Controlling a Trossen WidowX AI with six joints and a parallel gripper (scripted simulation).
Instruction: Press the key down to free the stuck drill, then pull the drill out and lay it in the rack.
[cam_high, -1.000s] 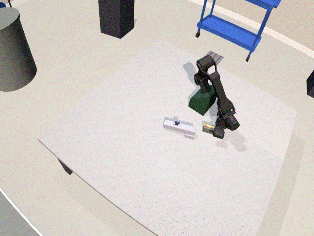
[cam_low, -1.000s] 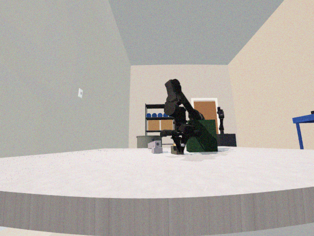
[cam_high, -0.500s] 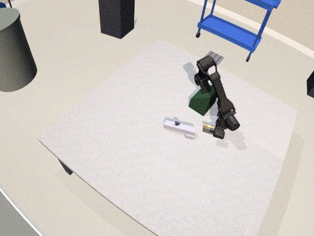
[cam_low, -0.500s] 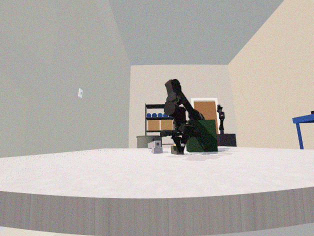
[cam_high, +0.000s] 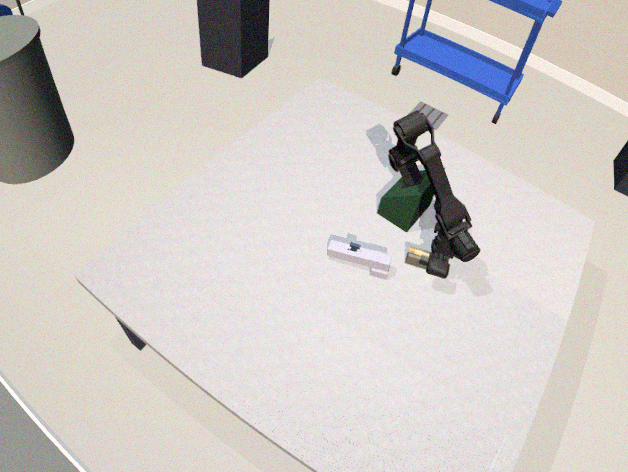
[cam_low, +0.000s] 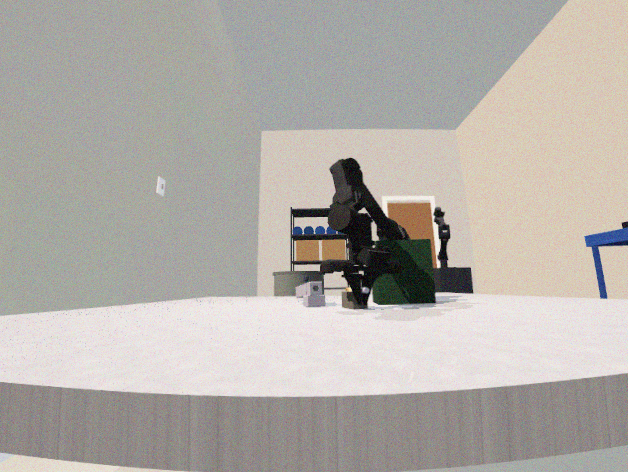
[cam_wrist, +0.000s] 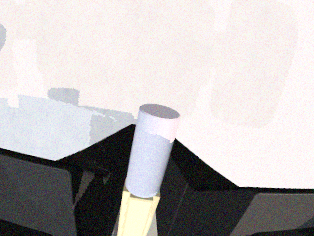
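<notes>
Right now my gripper tip is 40 mm to the left of the drill and 30 mm below it. Round my gripper tip: housing: 200 mm to the right, 100 mm ahead, 20 mm above; then key: 230 mm to the right, 110 mm ahead, 40 mm above; then rack: 50 mm to the right, 10 mm above.
</notes>
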